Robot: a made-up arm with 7 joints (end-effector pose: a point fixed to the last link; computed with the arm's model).
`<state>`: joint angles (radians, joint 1 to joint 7).
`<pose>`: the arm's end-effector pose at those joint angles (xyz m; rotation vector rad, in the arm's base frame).
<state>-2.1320 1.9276 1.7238 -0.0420 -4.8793 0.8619 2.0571</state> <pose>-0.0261 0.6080 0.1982 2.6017 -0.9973 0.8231</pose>
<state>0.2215 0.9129 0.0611 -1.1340 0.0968 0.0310 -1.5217</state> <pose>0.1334 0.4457 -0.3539 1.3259 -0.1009 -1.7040</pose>
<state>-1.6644 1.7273 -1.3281 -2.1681 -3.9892 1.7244 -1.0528</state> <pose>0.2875 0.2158 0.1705 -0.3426 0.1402 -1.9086</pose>
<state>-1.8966 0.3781 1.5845 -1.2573 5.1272 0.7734 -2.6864</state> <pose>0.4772 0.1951 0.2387 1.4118 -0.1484 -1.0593</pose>
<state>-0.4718 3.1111 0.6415 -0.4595 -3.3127 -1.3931 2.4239</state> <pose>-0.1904 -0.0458 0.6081 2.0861 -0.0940 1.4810</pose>
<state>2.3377 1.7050 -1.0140 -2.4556 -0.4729 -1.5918 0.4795</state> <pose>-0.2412 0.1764 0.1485 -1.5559 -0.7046 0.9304</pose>
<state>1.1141 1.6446 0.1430 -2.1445 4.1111 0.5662 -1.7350</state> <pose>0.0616 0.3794 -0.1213 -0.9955 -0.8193 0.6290</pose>
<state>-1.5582 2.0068 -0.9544 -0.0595 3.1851 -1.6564 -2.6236</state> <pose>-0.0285 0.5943 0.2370 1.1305 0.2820 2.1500</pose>
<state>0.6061 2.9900 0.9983 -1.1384 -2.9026 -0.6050 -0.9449</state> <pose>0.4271 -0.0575 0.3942 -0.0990 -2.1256 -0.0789</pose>
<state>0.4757 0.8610 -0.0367 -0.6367 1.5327 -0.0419 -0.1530</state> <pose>-0.1053 0.4638 -0.4143 0.5749 -0.6141 0.9749</pose>
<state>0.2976 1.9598 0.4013 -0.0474 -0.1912 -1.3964 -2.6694</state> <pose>0.0376 0.5905 0.2442 -1.1678 -1.2559 1.3792</pose>
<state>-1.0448 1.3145 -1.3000 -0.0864 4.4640 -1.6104 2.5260</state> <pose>0.3469 0.5391 -0.0053 0.3826 0.4690 0.3553</pose>
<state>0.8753 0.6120 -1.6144 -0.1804 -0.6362 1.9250 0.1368</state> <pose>-0.4879 0.2398 -0.3424 1.5706 1.6520 -2.1599</pose>
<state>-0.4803 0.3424 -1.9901 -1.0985 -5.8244 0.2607 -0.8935</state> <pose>0.1652 -0.0246 -0.5648 -0.2094 -0.4504 -2.6228</pose>
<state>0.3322 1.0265 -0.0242 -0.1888 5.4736 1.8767 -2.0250</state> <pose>-0.1042 0.5439 -0.3258 -0.9944 2.5295 -0.4504</pose>
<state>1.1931 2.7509 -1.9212 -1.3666 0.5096 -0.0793 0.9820</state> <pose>0.1490 0.4247 0.3195 1.1488 1.5616 -0.3031</pose>
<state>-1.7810 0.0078 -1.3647 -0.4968 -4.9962 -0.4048 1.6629</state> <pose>0.5285 -0.3561 0.0191 -1.7003 -0.8423 0.0479</pose>
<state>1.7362 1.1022 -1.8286 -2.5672 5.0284 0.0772 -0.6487</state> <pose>-0.2912 -0.0034 0.1029 -0.8186 -1.0843 -1.1710</pose>
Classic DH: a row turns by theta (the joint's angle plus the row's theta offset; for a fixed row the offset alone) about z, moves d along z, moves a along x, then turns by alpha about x. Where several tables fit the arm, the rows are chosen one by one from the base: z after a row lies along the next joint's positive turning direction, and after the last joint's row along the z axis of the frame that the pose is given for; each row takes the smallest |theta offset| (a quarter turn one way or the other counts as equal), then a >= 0, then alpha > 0; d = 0 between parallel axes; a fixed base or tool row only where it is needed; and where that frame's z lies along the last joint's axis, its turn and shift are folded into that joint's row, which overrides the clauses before.
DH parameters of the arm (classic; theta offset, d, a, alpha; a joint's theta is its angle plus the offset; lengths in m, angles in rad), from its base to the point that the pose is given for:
base (fixed): 0 0 0 -1.2217
joint 1: 1.5708 0 0 1.5708
joint 2: 1.2217 0 0 -1.5708
joint 3: -1.5708 -0.4156 0.0467 -1.5708
joint 4: 0 0 -0.027 1.5708
joint 5: 0 -0.2228 0 -1.5708
joint 6: 0 0 0 1.5708
joint 7: 0 0 0 0

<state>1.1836 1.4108 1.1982 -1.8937 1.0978 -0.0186 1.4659</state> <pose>0.0702 0.4438 0.0805 -0.5950 -1.6113 0.7171</pose>
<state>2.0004 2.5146 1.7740 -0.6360 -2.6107 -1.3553 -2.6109</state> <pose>0.4404 0.4514 -0.0132 1.3461 -0.1243 0.5723</pose>
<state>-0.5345 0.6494 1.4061 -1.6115 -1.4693 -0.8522 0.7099</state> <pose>0.2089 0.4509 -0.1188 1.7334 -1.7816 -0.3663</pose>
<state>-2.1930 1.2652 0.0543 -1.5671 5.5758 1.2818 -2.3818</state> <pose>0.0532 0.2126 0.4703 2.0590 0.2977 0.0987</pose>
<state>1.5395 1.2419 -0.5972 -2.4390 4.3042 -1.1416 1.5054</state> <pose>-0.2519 0.1849 -0.1271 -1.4597 0.0580 -1.3387</pose>
